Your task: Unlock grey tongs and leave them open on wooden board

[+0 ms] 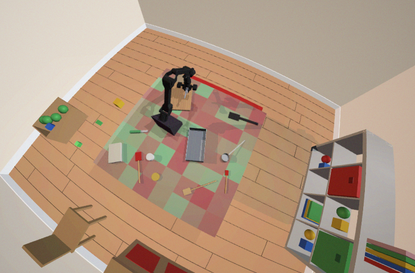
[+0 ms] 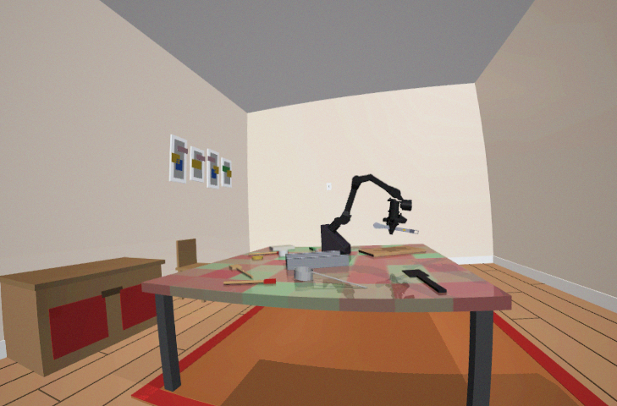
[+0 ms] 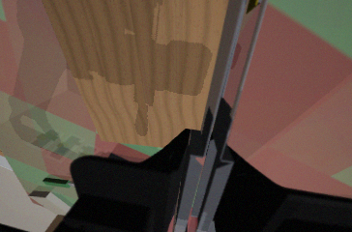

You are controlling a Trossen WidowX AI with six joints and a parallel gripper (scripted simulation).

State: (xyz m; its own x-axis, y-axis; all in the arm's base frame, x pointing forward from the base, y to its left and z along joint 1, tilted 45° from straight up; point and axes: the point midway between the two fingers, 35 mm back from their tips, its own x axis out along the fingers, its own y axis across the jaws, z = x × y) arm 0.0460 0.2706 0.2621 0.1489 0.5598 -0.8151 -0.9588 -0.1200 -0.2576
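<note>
Right now my gripper tip is 100 mm past the wooden board, 10 mm to the right of it and 110 mm above it. Round my gripper tip: grey roasting tin (300 mm ahead, 420 mm to the right, 90 mm below); then green-handled knife (270 mm behind, 530 mm to the right, 110 mm below); then yellow-dark lock piece (20 mm behind, 80 mm to the left, 20 mm above).
</note>
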